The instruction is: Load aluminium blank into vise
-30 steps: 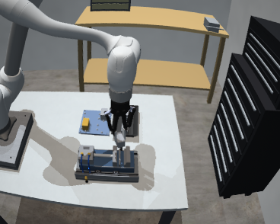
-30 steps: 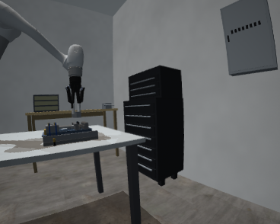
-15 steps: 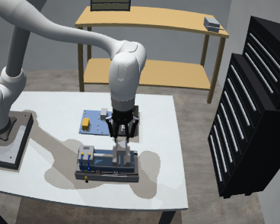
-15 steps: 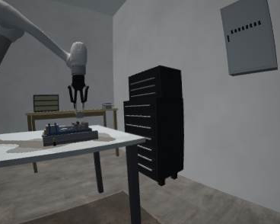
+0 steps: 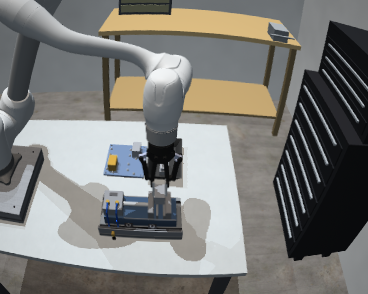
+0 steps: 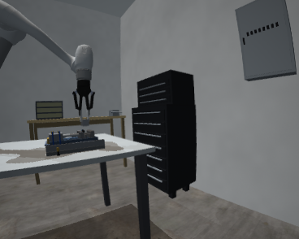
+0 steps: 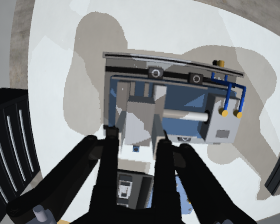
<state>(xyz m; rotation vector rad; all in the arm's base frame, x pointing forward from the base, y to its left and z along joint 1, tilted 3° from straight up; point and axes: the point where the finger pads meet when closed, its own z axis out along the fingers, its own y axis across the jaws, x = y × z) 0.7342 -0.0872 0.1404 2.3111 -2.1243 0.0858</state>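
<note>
The work stop lies 90 mm below my hand and 50 mm to the left of it. From my hand the other things lie so: hose block: 160 mm behind, 100 mm below, 10 mm to the right; aluminium blank: 40 mm below; vise: 140 mm below, 70 mm behind.
</note>
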